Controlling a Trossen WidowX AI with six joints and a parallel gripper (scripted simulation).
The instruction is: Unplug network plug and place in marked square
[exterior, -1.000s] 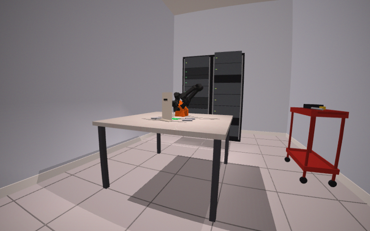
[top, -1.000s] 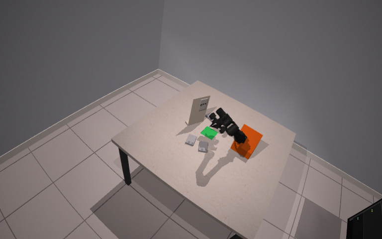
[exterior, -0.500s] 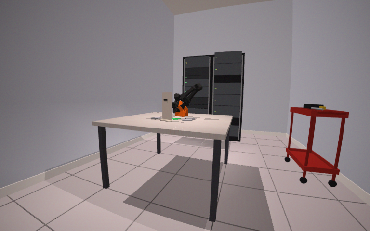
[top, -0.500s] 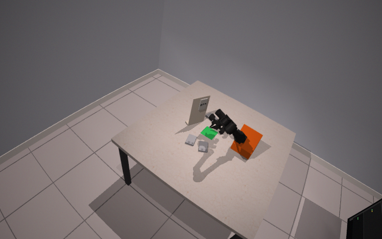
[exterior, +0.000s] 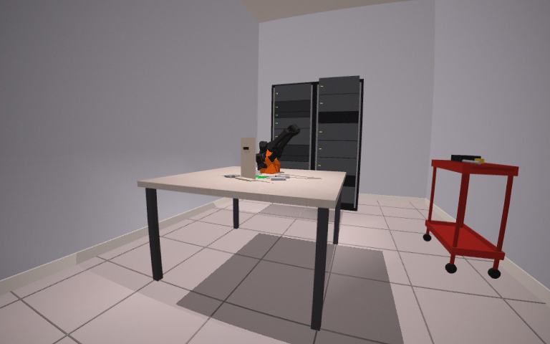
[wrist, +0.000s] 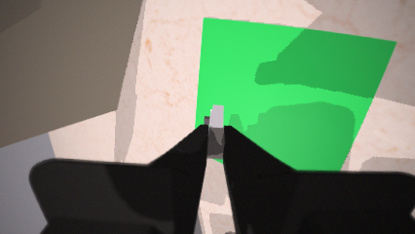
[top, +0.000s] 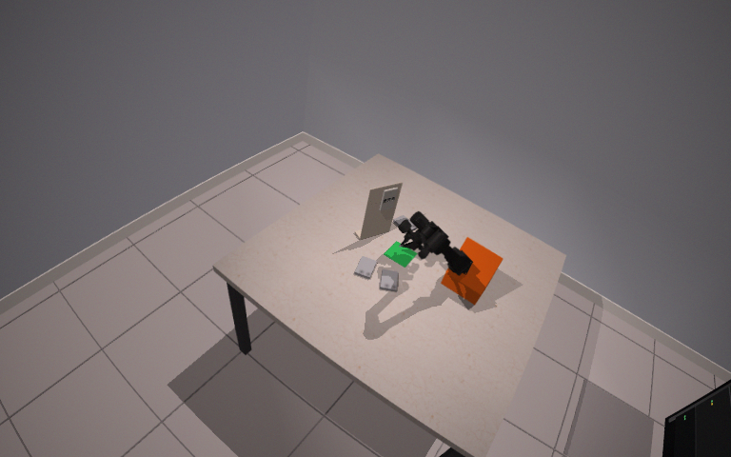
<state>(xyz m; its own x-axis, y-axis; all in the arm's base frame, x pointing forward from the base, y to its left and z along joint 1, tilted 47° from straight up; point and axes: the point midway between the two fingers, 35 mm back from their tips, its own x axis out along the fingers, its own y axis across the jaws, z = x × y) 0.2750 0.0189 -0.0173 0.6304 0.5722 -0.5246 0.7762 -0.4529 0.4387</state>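
Now: the green marked square 10 mm behind my gripper tip and 50 mm below it. Round my gripper tip: cream upright panel (150 mm ahead, 30 mm to the right, 90 mm above); then pale grey network plug (right at my gripper tip).
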